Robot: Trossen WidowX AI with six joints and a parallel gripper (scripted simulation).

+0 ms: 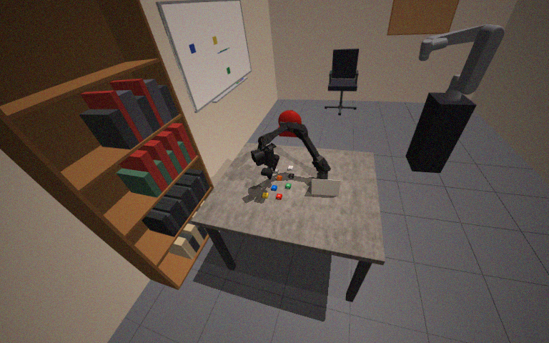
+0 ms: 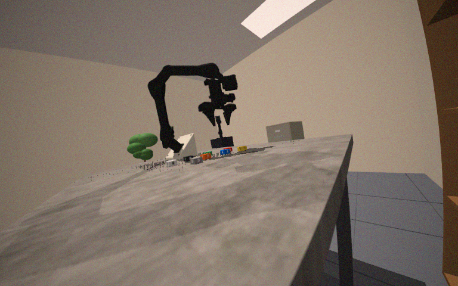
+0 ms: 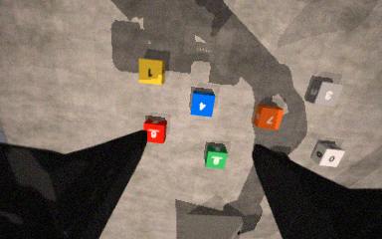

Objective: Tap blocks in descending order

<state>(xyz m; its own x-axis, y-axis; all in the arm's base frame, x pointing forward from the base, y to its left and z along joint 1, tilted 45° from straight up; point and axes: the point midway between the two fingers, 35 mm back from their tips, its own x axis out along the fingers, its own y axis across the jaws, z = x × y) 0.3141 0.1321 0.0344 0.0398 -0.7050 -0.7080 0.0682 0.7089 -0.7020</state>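
The green block is 120 mm below my gripper tip, 90 mm behind it and 40 mm to the right of it. Also, from my gripper tip: red block: 120 mm below, 70 mm to the left, 50 mm behind; then blue block: 120 mm below; then yellow block: 120 mm below, 70 mm to the left, 40 mm ahead.
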